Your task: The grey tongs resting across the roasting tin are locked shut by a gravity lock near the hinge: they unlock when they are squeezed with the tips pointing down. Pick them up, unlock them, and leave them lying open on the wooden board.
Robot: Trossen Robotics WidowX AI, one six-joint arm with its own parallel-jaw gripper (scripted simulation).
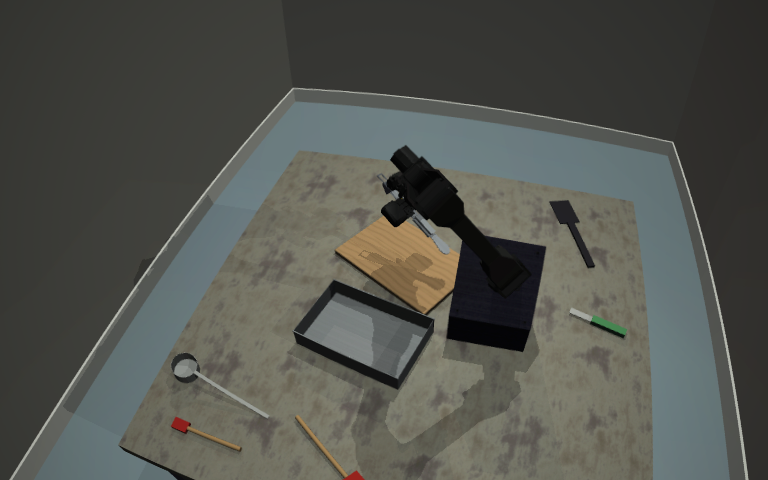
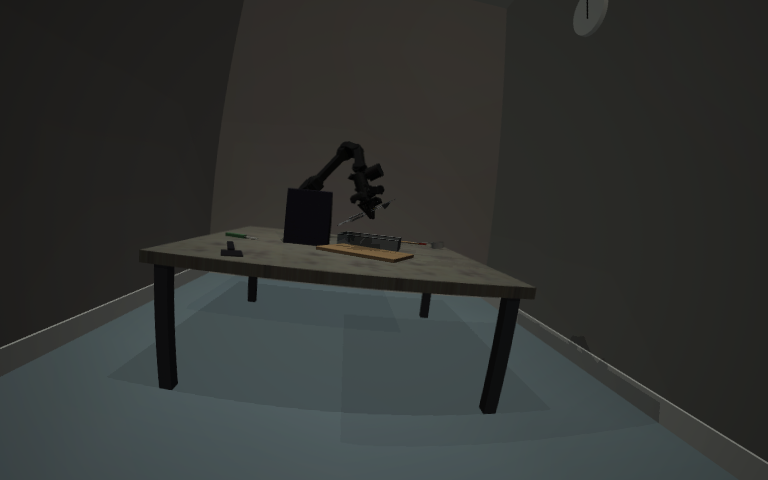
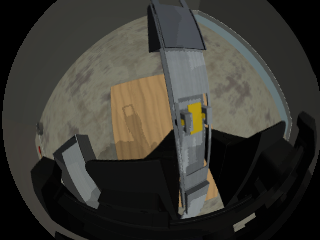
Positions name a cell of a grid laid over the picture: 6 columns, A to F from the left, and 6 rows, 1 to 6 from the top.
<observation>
In view: my gripper (image 1: D3), a black spatula (image 1: E3), a wooden board (image 1: D4) and a dark roasting tin (image 1: C5).
My gripper shows as well in image 3 (image 3: D4). The wooden board also shows in image 2 (image 2: C4) and in image 3 (image 3: C3). The dark roasting tin also shows in image 2 (image 2: D4) and in image 3 (image 3: B4). Image 3 misses the black spatula, which is hidden by my gripper.
</observation>
